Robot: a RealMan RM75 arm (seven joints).
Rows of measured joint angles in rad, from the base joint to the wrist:
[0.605, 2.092, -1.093, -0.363, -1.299, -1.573, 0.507]
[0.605, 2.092, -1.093, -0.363, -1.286, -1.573, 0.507]
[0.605, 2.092, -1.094, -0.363, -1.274, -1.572, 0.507]
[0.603, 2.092, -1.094, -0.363, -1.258, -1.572, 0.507]
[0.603, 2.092, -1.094, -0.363, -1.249, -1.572, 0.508]
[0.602, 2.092, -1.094, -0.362, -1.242, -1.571, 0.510]
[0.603, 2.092, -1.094, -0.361, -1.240, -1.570, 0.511]
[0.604, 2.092, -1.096, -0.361, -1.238, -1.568, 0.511]
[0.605, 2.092, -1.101, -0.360, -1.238, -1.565, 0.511]
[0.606, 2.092, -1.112, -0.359, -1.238, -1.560, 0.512]
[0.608, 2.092, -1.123, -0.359, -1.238, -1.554, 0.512]
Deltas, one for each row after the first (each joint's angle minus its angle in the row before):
[0.000, 0.000, 0.000, 0.000, 0.013, 0.000, 0.000]
[0.000, 0.000, -0.001, 0.000, 0.012, 0.001, 0.000]
[-0.002, 0.000, 0.000, 0.000, 0.016, 0.000, 0.000]
[0.000, 0.000, 0.000, 0.000, 0.009, 0.000, 0.001]
[-0.001, 0.000, 0.000, 0.001, 0.007, 0.001, 0.002]
[0.001, 0.000, 0.000, 0.001, 0.002, 0.001, 0.001]
[0.001, 0.000, -0.002, 0.000, 0.002, 0.002, 0.000]
[0.001, 0.000, -0.005, 0.001, 0.000, 0.003, 0.000]
[0.001, 0.000, -0.011, 0.001, 0.000, 0.005, 0.001]
[0.002, 0.000, -0.011, 0.000, 0.000, 0.006, 0.000]

